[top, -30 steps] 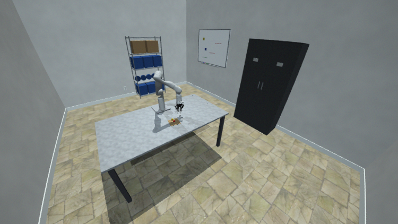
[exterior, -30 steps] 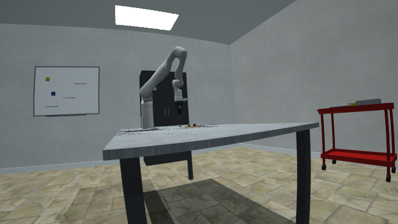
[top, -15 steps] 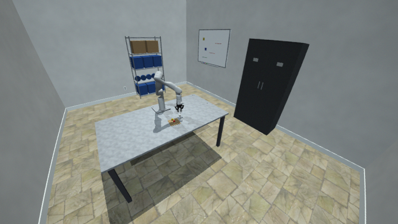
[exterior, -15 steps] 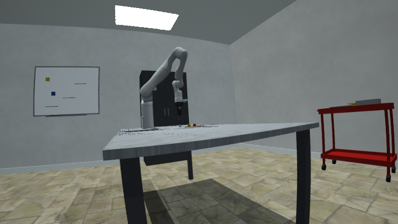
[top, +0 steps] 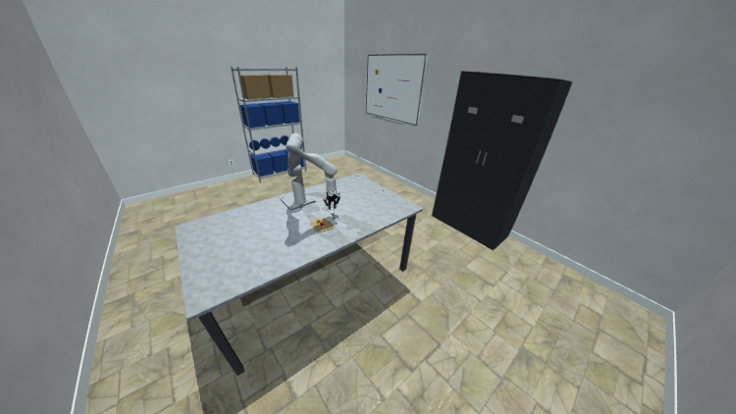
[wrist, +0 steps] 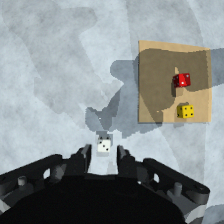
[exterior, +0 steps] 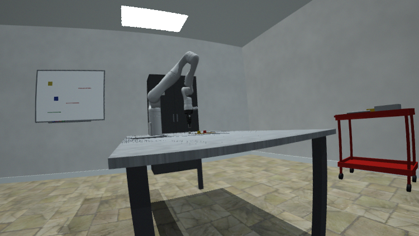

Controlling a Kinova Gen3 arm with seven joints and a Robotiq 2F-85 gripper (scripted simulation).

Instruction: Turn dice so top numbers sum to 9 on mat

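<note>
My gripper is now 6 cm above the white die. From my hand the other things lie so: red die: 7 cm ahead, 15 cm to the right, 6 cm below; then tan mat: 7 cm ahead, 15 cm to the right, 7 cm below; then yellow die: 2 cm ahead, 14 cm to the right, 6 cm below.
</note>
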